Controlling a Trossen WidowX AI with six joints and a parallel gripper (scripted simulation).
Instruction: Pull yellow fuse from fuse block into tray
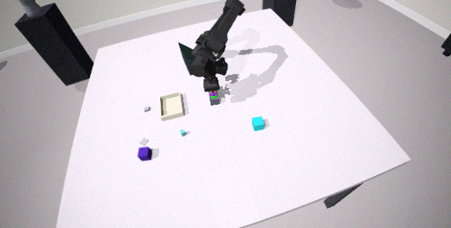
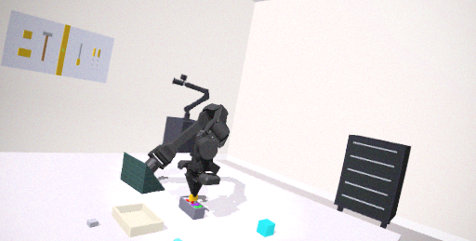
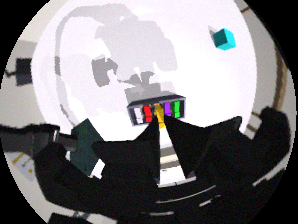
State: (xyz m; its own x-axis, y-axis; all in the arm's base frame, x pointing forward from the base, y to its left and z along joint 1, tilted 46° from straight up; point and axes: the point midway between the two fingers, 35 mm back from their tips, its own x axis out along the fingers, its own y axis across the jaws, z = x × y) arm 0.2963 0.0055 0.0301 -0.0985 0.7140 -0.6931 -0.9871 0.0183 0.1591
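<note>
My gripper tip is now 20 cm to the left of the cream tray and 6 cm above it. Round my gripper tip: yellow fuse 1 cm below; then cyan cube 22 cm ahead, 13 cm to the left, 4 cm below; then small teal block 17 cm to the right, 16 cm ahead, 5 cm below.
</note>
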